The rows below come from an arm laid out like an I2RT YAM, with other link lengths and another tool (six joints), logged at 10 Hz.
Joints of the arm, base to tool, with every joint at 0 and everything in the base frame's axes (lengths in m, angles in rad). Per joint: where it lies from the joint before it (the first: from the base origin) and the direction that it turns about. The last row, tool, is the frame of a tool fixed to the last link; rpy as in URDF.
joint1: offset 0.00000 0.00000 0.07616 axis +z
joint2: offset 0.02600 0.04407 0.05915 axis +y
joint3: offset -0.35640 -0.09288 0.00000 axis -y
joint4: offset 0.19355 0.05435 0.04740 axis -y
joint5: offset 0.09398 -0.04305 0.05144 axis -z
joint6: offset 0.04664 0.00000 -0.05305 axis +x
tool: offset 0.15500 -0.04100 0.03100 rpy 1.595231 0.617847 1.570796
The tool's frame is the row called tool.
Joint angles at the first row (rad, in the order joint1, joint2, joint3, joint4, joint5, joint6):
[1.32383, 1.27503, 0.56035, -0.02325, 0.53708, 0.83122]
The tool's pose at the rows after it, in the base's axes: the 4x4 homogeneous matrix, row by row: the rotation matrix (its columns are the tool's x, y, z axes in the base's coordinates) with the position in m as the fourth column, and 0 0 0 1 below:
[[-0.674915, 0.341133, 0.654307, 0.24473], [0.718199, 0.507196, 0.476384, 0.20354], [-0.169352, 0.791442, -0.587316, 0.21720], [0, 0, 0, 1]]
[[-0.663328, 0.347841, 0.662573, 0.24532], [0.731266, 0.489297, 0.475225, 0.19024], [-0.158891, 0.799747, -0.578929, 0.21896], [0, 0, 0, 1]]
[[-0.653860, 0.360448, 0.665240, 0.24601], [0.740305, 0.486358, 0.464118, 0.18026], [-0.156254, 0.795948, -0.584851, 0.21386], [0, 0, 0, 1]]
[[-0.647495, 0.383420, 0.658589, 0.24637], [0.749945, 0.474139, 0.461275, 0.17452], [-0.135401, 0.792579, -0.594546, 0.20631], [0, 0, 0, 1]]
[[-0.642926, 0.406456, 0.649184, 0.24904], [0.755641, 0.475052, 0.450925, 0.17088], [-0.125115, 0.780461, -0.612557, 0.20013], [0, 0, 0, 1]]
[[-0.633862, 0.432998, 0.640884, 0.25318], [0.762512, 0.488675, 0.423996, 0.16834], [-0.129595, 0.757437, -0.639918, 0.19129], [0, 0, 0, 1]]
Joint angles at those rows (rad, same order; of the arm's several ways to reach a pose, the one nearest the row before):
[1.31316, 1.22965, 0.54380, -0.03885, 0.54227, 0.83924]
[1.29497, 1.18589, 0.52783, -0.05139, 0.53853, 0.83978]
[1.27677, 1.16997, 0.50547, -0.05070, 0.53173, 0.84213]
[1.25360, 1.16713, 0.48122, -0.03272, 0.50865, 0.85426]
[1.21831, 1.17851, 0.47782, -0.03046, 0.47661, 0.85218]
[1.18581, 1.21298, 0.48019, -0.03113, 0.45552, 0.85055]

